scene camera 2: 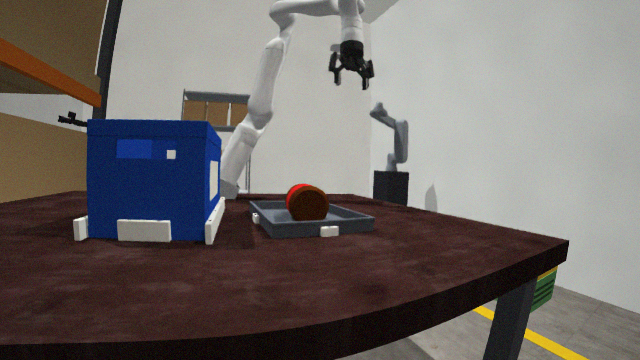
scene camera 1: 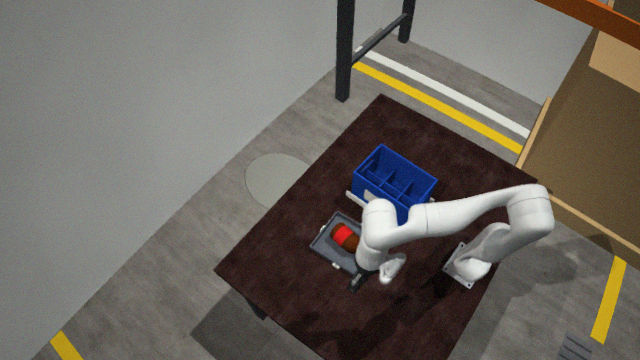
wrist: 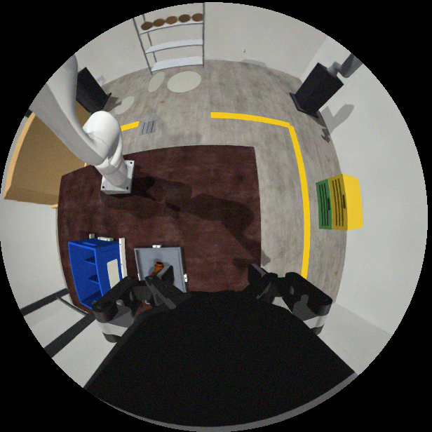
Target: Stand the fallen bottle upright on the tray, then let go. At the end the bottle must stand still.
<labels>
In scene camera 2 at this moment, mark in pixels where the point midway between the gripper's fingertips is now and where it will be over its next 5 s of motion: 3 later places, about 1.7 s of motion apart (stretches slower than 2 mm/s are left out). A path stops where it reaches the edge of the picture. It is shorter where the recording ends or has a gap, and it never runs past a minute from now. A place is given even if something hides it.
My gripper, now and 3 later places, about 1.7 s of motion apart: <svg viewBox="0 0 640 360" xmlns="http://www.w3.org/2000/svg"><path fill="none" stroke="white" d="M351 87L314 65L292 200L302 193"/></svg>
</labels>
